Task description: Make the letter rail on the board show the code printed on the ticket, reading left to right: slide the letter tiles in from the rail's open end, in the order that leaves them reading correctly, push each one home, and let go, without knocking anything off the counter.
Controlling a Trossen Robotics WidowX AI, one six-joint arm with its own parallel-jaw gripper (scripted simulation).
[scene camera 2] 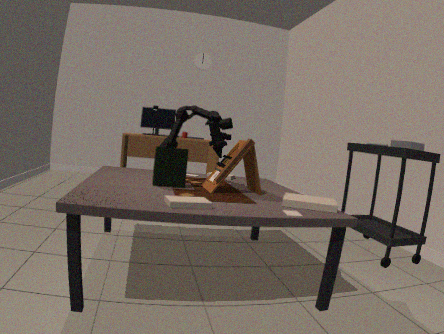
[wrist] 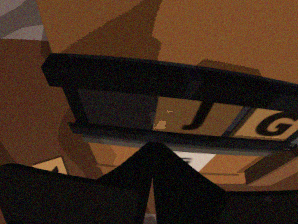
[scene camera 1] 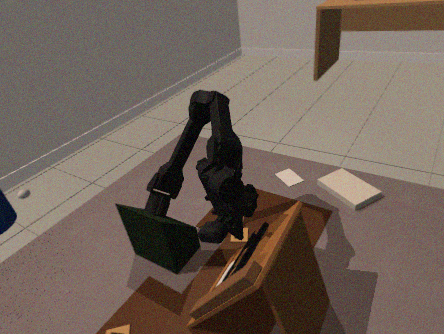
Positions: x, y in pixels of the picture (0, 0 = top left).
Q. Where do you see a wooden board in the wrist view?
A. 112, 68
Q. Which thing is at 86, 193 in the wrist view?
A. The gripper.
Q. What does the gripper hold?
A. Nothing.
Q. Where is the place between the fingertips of the gripper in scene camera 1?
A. At 241, 239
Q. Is the gripper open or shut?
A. Shut.
